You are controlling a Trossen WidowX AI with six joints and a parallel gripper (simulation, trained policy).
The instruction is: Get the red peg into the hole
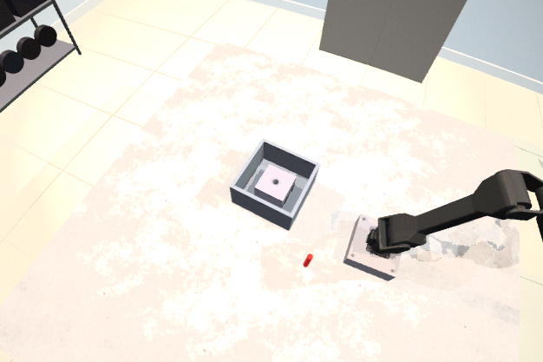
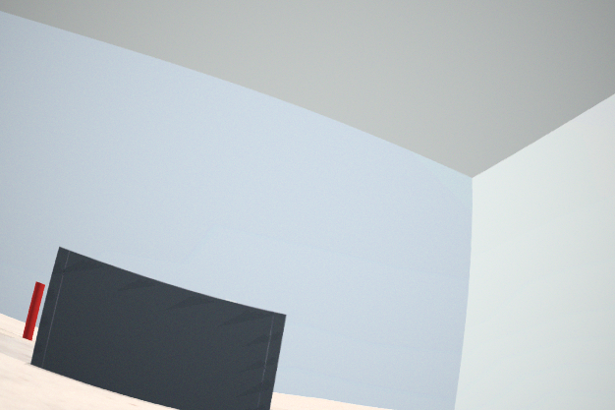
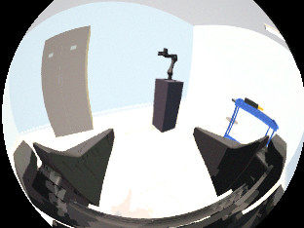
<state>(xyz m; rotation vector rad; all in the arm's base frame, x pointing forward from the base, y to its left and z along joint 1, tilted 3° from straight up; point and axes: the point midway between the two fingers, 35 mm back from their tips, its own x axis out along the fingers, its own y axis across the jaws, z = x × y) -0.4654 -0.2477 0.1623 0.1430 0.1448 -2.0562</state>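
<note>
Now: gripper tip 640 mm short of the red peg, 380 mm to the right of it and 200 mm above it. The rest, counted from my gripper tip: grey box 810 mm ahead, 210 mm to the left, 210 mm below.
</note>
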